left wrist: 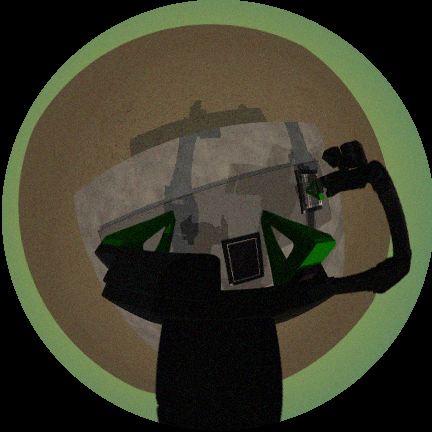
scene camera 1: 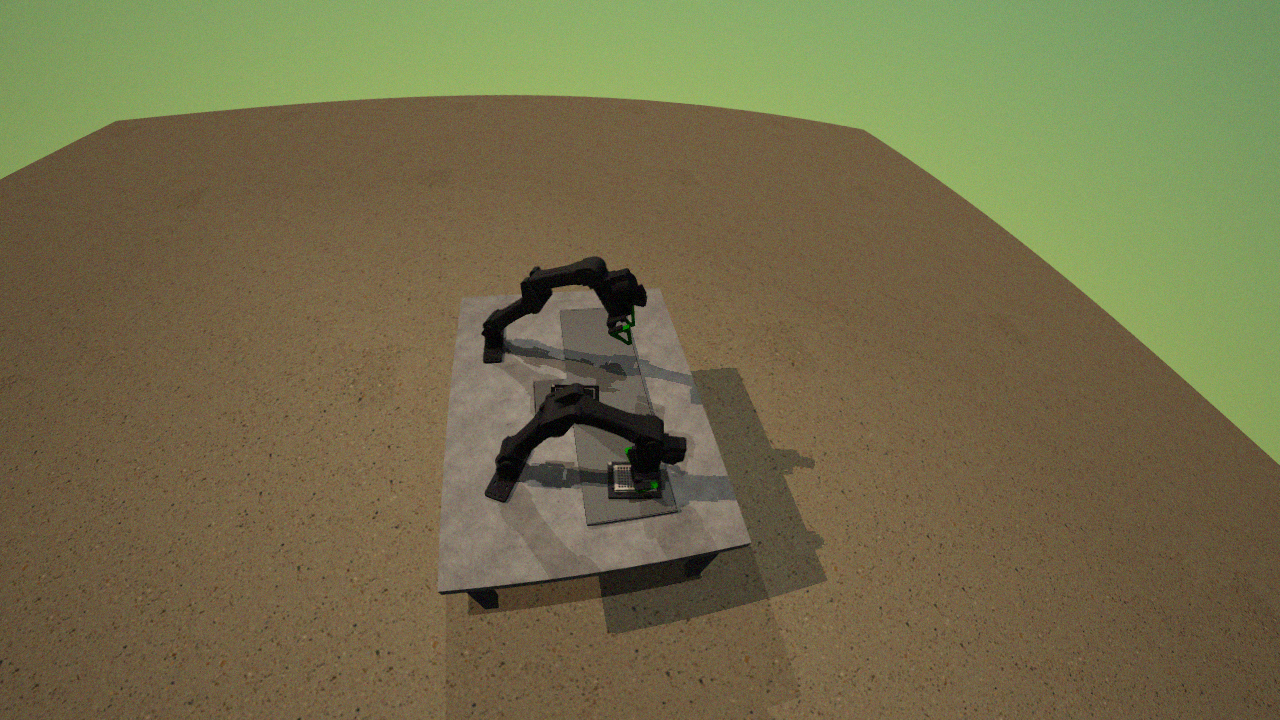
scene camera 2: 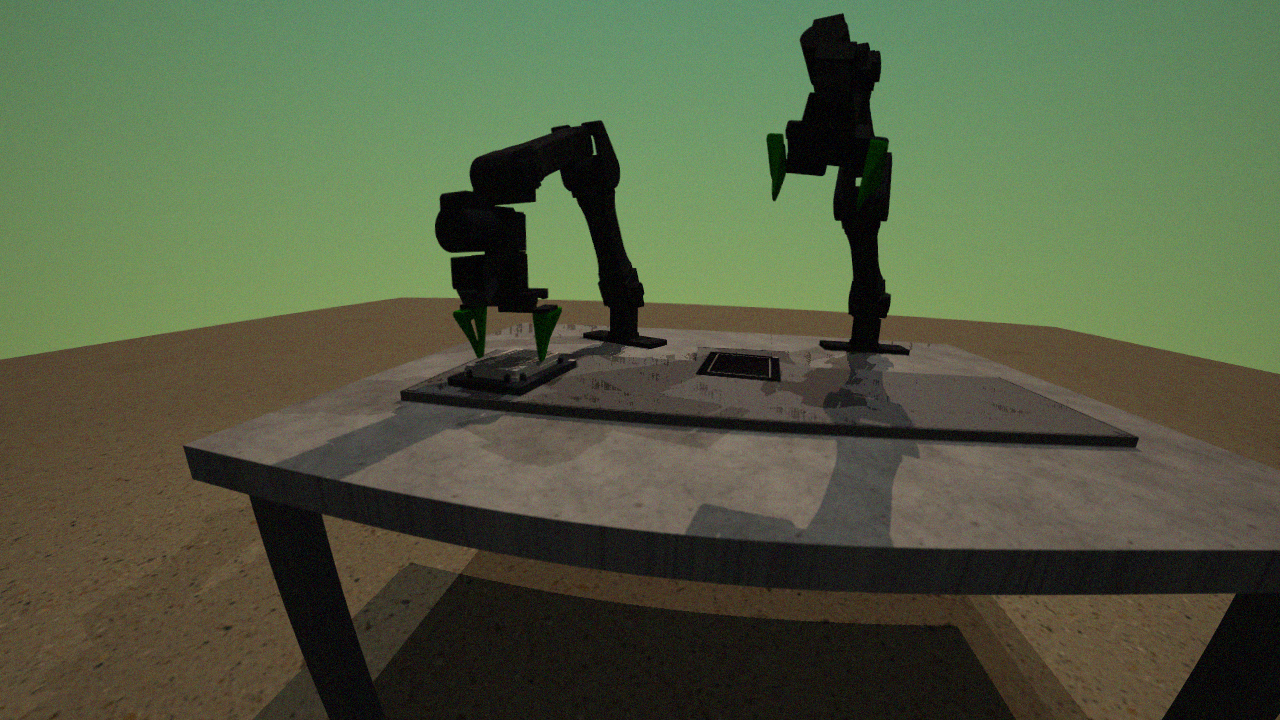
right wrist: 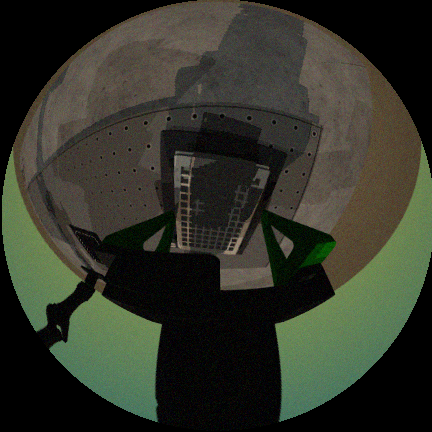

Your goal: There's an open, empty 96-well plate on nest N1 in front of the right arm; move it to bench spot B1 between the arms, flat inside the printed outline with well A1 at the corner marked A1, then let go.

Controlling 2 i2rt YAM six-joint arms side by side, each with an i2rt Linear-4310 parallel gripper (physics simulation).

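Where they show: left gripper, fingertip midpoint: (left wrist: 217, 214) (scene camera 1: 631, 335) (scene camera 2: 814, 202); right gripper, fingertip midpoint: (left wrist: 313, 187) (scene camera 1: 637, 478) (scene camera 2: 510, 359) (right wrist: 217, 214); left arm's base, link origin: (scene camera 1: 494, 343) (scene camera 2: 863, 349) (right wrist: 93, 272); right arm's base, link origin: (scene camera 1: 508, 471) (scene camera 2: 623, 340).
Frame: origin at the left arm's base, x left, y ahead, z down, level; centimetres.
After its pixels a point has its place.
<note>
The clear 96-well plate (scene camera 1: 623, 478) {z -3.8, x -62.8, y 42.2 cm} (scene camera 2: 512, 361) {z -3.7, x -62.8, y 46.9 cm} (right wrist: 200, 234) {z -3.9, x -61.4, y 43.2 cm} lies flat in the dark nest N1 (scene camera 2: 501, 386) {z -2.2, x -60.6, y 54.2 cm} (right wrist: 168, 160) {z -3.3, x -58.6, y 51.7 cm}, with a shadow across many wells. My right gripper (scene camera 2: 511, 358) {z -3.9, x -63.3, y 46.4 cm} (right wrist: 217, 214) {z -3.9, x -63.3, y 46.4 cm} is open above it, fingertips low near its two long sides; contact cannot be told. My left gripper (scene camera 2: 817, 203) {z -25.6, x -23.6, y 48.6 cm} (left wrist: 217, 214) {z -25.6, x -23.6, y 48.6 cm} is open and empty, high above the board. Bench spot B1 (scene camera 2: 742, 366) {z -1.5, x -29.9, y 31.4 cm} (left wrist: 245, 259) {z -1.5, x -30.5, y 30.0 cm} is a black rectangle with a thin pale outline; the right arm partly hides it in scene camera 1. The A1 mark is too small to read.
The grey perforated board (scene camera 1: 608, 513) {z -1.3, x -72.5, y 36.5 cm} (scene camera 2: 984, 402) {z -1.3, x 4.3, y 42.9 cm} (right wrist: 107, 167) {z -1.3, x -49.0, y 51.1 cm} carries the nest and lies on the stone-grey table (scene camera 1: 501, 555) {z 0.0, x -81.8, y 5.2 cm} (scene camera 2: 626, 483) {z 0.0, x -40.6, y 69.9 cm}. The right arm (scene camera 1: 617, 415) {z -37.0, x -61.9, y 37.8 cm} (left wrist: 400, 220) arches beside B1 in scene camera 1. Arm shadows cross the table.
</note>
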